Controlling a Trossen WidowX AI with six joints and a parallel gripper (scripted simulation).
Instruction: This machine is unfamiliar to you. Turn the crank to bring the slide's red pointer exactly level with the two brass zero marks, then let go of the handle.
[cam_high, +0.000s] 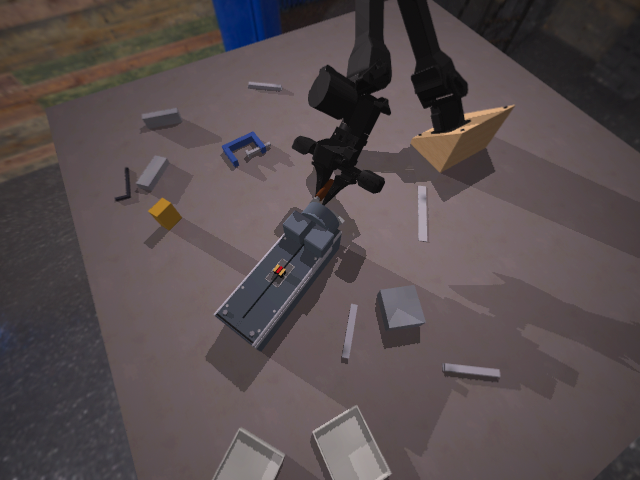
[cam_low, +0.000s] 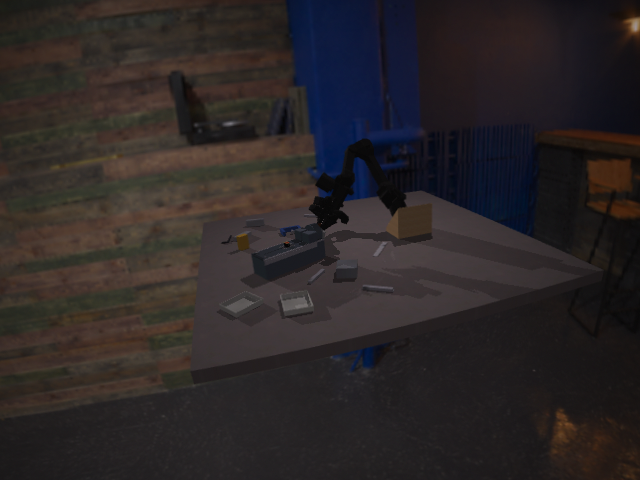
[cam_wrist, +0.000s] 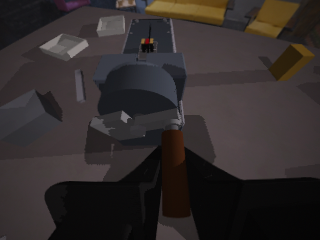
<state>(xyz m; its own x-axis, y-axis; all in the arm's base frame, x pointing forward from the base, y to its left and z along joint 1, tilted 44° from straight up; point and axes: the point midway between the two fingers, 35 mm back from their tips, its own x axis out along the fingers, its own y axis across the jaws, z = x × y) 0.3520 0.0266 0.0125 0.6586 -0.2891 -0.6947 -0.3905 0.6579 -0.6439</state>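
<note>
My gripper tip is now 2 cm past the brown crank handle, 1 cm to the left of it and 2 cm below it. The rest, counted from my gripper tip: grey block 3 cm behind, 25 cm to the left, 6 cm below; blue clamp 5 cm ahead, 28 cm to the right, 7 cm below; red pointer 14 cm ahead, 9 cm to the left, 1 cm above.
</note>
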